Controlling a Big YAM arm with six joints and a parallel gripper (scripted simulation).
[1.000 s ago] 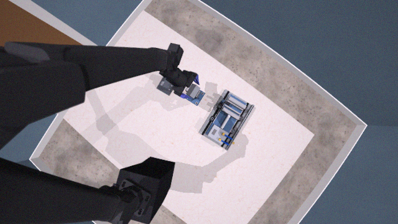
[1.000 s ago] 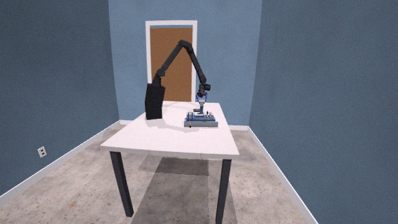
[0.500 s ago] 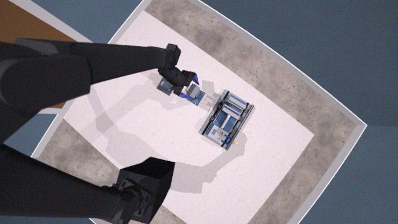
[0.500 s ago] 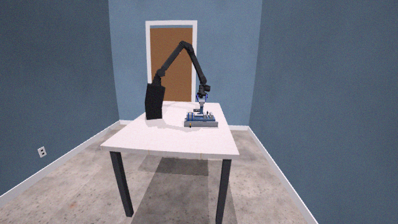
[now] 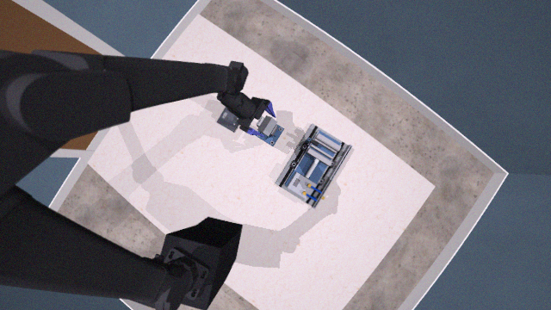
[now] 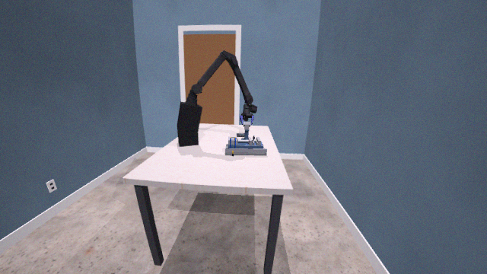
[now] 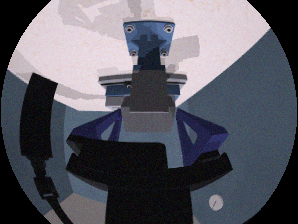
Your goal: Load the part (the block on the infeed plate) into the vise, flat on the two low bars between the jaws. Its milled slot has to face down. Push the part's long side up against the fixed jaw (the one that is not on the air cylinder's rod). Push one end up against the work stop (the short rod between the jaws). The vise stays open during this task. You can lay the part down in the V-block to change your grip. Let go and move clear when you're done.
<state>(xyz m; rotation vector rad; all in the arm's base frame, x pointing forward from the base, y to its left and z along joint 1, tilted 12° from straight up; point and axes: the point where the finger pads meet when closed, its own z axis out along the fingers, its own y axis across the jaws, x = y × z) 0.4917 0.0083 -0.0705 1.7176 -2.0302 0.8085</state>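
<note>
Now: the part 1 cm below my hand. Also, from my hand: dark square plate 2 cm behind, 19 cm to the left, 16 cm below.
</note>
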